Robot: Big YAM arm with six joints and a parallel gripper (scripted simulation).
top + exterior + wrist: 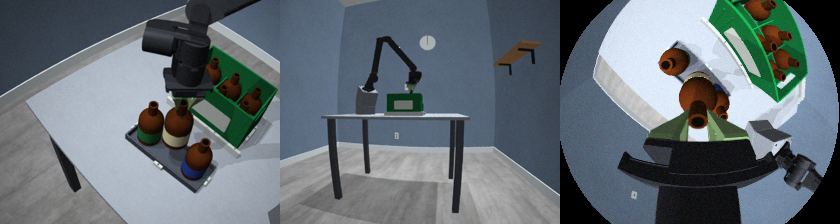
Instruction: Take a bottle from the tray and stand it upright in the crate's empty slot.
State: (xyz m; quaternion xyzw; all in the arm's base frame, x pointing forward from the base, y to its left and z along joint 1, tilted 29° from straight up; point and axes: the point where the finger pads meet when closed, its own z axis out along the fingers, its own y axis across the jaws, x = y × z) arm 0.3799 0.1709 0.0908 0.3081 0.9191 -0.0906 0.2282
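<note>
Now: hand 60 mm above the brown bottle. Round my hand: grey tray: 220 mm below; then crate: 250 mm to the right, 140 mm below, 10 mm behind.
</note>
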